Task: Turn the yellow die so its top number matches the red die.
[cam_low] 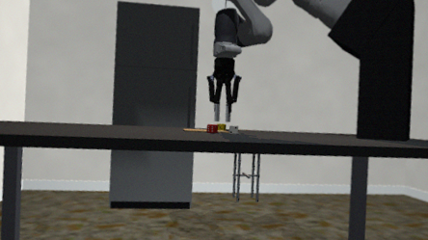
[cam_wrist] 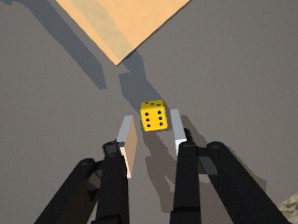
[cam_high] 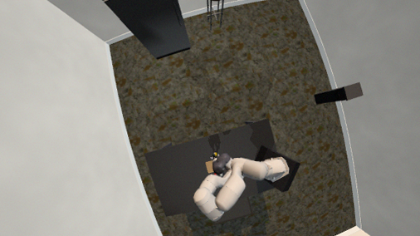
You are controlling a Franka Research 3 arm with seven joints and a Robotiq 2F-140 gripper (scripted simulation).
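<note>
Right now the yellow die is 5 cm below my hand. From my hand the other things lie so: white die 24 cm to the left, 11 cm ahead, 5 cm below; then red die 19 cm to the left, 16 cm ahead, 5 cm below; then tan mat 13 cm ahead, 9 cm to the left, 6 cm below.
</note>
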